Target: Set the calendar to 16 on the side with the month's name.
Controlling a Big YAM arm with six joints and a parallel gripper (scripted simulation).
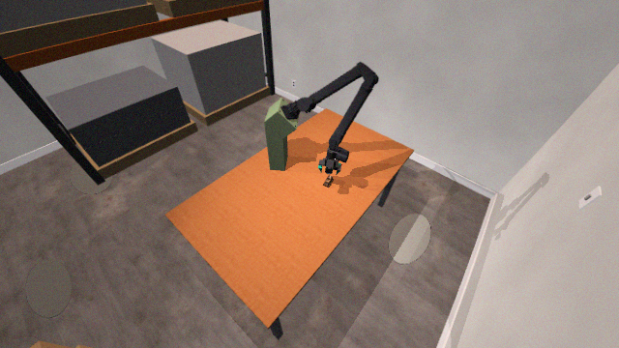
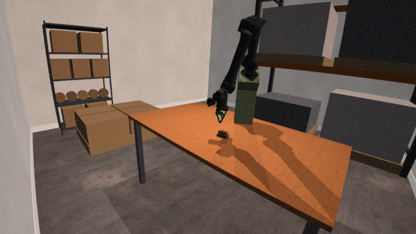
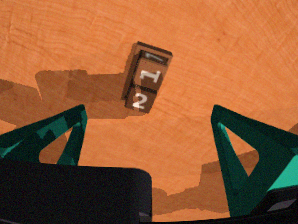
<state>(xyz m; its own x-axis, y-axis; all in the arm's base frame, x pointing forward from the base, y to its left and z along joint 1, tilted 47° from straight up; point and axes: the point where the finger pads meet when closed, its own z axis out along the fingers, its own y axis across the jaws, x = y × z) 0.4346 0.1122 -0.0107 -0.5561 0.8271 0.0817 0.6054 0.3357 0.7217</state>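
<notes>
Now: hand 10 cm above the brown calendar cube. The rest, counted from my hand: dark calendar tray: 11 cm below, 2 cm to the left, 1 cm behind.
</notes>
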